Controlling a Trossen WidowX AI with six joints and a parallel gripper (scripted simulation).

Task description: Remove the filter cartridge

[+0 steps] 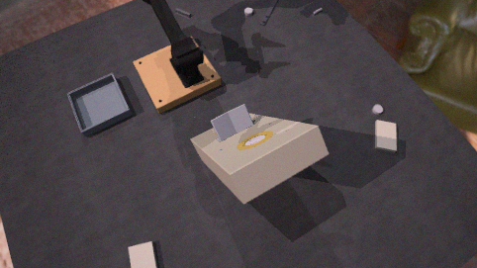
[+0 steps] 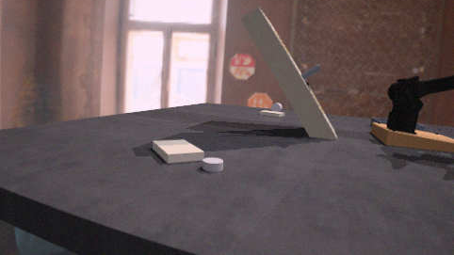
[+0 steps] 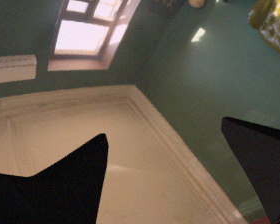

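The white filter cartridge lies 49 cm ahead of my gripper tip, 31 cm below it and 14 cm to the right of it. The rest, counted from my gripper tip: beige service panel 45 cm ahead, 39 cm below, 14 cm to the right.
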